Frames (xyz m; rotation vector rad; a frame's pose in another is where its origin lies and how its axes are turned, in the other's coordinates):
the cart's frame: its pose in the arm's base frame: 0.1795 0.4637 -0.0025 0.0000 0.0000 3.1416
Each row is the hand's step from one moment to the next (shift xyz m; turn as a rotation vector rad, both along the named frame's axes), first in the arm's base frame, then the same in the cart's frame.
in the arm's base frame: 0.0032 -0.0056 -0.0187 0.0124 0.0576 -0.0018
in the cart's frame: -0.0032 0.0056 -0.0187 -0.0124 -0.0576 -0.0018
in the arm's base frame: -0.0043 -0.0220 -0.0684 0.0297 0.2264 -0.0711
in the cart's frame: 0.0043 0.0220 -0.0684 -0.0297 -0.2264 -0.0711
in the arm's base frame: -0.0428 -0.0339 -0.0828 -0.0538 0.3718 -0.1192
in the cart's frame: 0.0428 0.0339 -0.0828 0.0538 -0.3718 -0.1192
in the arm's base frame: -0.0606 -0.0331 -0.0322 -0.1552 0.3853 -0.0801
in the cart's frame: 0.0606 0.0331 -0.0322 0.1552 -0.3853 -0.0801
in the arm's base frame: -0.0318 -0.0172 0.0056 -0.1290 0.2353 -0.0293
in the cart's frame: 0.0318 0.0172 0.0056 0.1290 -0.2353 -0.0293
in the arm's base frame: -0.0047 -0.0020 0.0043 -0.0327 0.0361 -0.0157
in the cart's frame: 0.0047 0.0020 0.0043 0.0327 -0.0361 -0.0157
